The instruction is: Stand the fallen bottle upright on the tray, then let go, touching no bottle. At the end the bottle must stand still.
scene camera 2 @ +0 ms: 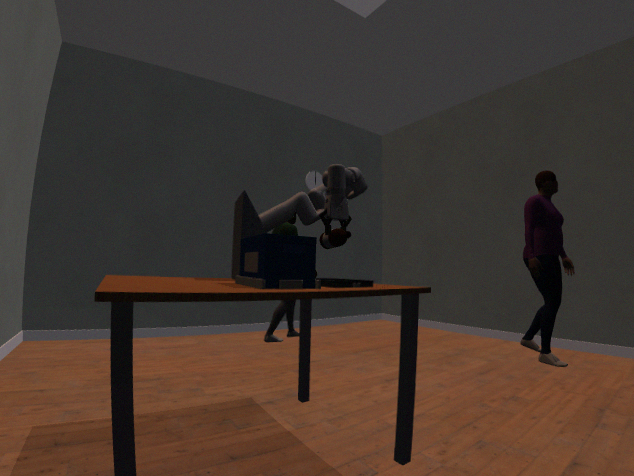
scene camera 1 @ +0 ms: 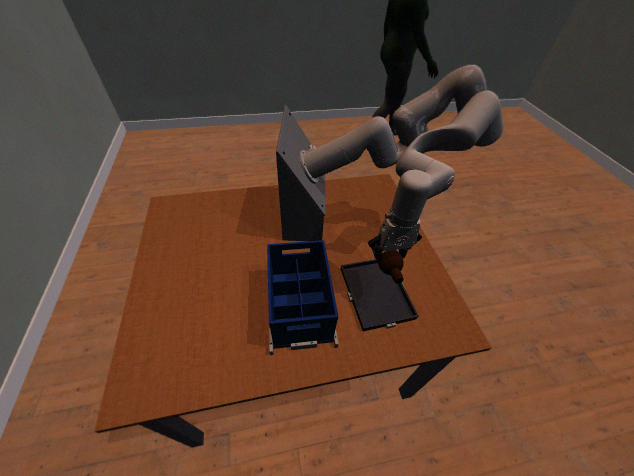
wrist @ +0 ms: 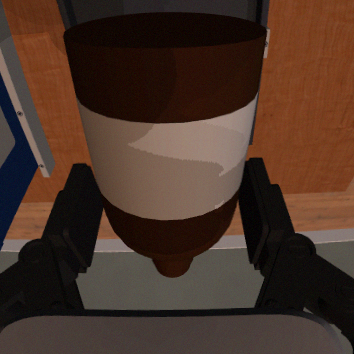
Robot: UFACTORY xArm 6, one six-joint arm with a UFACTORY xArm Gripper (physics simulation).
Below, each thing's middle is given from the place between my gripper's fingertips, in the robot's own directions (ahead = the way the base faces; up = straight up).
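Labels:
Brown bottle [wrist: 166, 102]: 1 cm ahead of my hand, 1 cm below it.

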